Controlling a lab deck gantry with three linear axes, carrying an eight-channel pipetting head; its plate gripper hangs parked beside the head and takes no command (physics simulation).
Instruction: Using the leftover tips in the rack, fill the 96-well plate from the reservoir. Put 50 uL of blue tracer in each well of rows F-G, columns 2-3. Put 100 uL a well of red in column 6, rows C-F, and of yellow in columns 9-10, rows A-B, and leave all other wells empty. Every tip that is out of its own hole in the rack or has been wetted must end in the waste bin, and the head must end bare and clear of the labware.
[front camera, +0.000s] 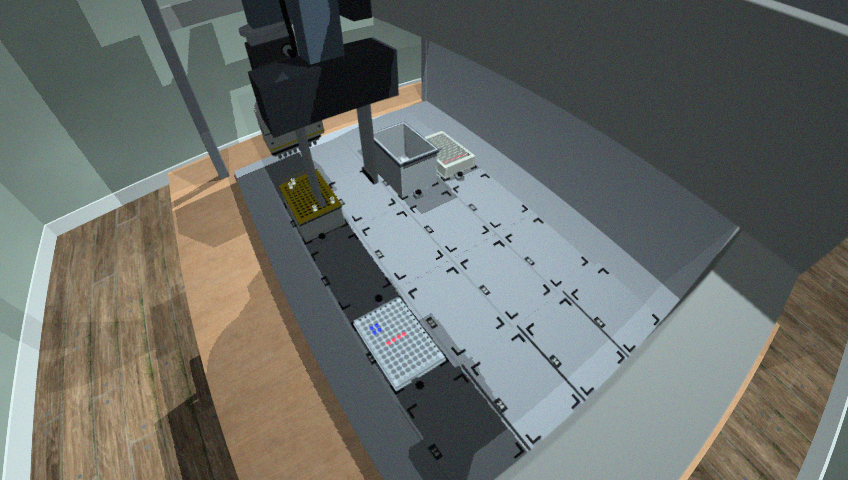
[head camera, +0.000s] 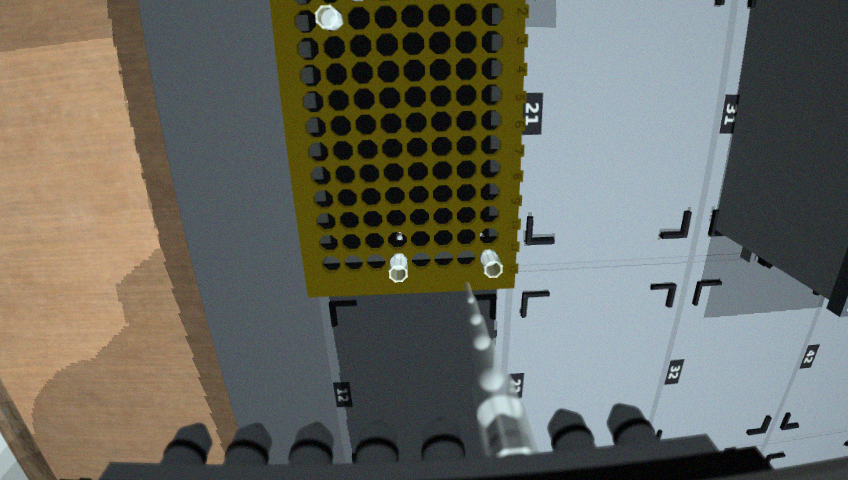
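The pipetting head (front camera: 291, 137) (head camera: 410, 466) is near the tip rack (front camera: 324, 224) (head camera: 410, 289). One clear tip (head camera: 502, 410) is on its sixth channel from the left in the head view; the other channels are bare. Tips stand in the rack, two of them (head camera: 398, 267) (head camera: 491, 263) at its near end and more at its far left. The plate (front camera: 397, 386) shows four blue wells (front camera: 375, 328) and four red wells (front camera: 396, 338); no yellow shows. The waste bin (front camera: 389, 169) (head camera: 791, 148) stands beside the reservoir (front camera: 457, 165). The parked plate gripper (front camera: 345, 188) is open and empty.
The gripper's dark body (front camera: 333, 80) and long fingers hang in front of the head and part of the rack in the front view. A grey side wall (front camera: 297, 297) runs along the left edge of the deck. Black corner brackets mark the deck slots.
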